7 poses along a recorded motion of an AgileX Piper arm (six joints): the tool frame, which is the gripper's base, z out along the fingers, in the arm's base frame.
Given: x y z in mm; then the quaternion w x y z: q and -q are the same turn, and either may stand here.
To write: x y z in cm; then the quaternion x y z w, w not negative. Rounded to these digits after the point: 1 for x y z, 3 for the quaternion.
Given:
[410 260 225 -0.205 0.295 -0.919 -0.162]
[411 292 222 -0.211 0.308 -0.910 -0.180]
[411 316 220 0.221 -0.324 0.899 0.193]
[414 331 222 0.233 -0.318 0.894 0.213]
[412 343 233 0.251 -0.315 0.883 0.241]
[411 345 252 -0.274 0.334 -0.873 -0.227]
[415 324 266 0.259 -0.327 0.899 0.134]
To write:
[41.0 26.0 22.5 -0.295 0.919 0.162 0.205]
[41.1 29.2 22.2 -0.308 0.910 0.180 0.211]
[41.1 31.6 22.0 -0.324 0.899 0.193 0.221]
[41.4 33.1 22.2 -0.318 0.894 0.213 0.233]
[41.2 34.3 23.3 -0.315 0.883 0.241 0.251]
[41.1 34.5 25.2 -0.334 0.873 0.227 0.274]
[41.5 32.4 26.6 -0.327 0.899 0.134 0.259]

